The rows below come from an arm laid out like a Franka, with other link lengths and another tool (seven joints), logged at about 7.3 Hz.
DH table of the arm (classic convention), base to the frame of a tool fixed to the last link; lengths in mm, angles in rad. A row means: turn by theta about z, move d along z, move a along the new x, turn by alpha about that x. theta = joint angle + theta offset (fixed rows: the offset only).
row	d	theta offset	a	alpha
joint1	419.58	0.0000	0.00	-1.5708
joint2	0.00	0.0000	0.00	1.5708
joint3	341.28	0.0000	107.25	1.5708
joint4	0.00	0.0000	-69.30	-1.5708
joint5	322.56	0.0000	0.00	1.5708
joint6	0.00	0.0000	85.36	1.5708
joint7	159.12	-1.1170	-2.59	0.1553
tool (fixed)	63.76	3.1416	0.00	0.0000
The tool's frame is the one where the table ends.
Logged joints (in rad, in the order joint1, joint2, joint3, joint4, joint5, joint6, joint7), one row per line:
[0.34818 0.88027 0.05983 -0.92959 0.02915 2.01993 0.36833]
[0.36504 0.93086 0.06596 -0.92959 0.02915 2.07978 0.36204]
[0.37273 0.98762 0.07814 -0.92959 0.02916 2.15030 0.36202]
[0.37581 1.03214 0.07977 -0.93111 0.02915 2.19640 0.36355]
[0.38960 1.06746 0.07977 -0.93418 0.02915 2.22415 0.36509]
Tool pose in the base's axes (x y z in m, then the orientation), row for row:
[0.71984 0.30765 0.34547 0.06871 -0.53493 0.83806 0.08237]
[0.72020 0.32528 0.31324 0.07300 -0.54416 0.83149 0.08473]
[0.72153 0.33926 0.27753 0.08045 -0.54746 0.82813 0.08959]
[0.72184 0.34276 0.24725 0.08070 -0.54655 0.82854 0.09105]
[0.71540 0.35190 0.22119 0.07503 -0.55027 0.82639 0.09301]
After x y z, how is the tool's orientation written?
As a quaternion, w x y z.
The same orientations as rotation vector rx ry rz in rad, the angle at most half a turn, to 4 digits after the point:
[-1.6108 2.5235 0.2480]
[-1.6344 2.4974 0.2545]
[-1.6370 2.4763 0.2679]
[-1.6341 2.4771 0.2722]
[-1.6507 2.4790 0.2790]

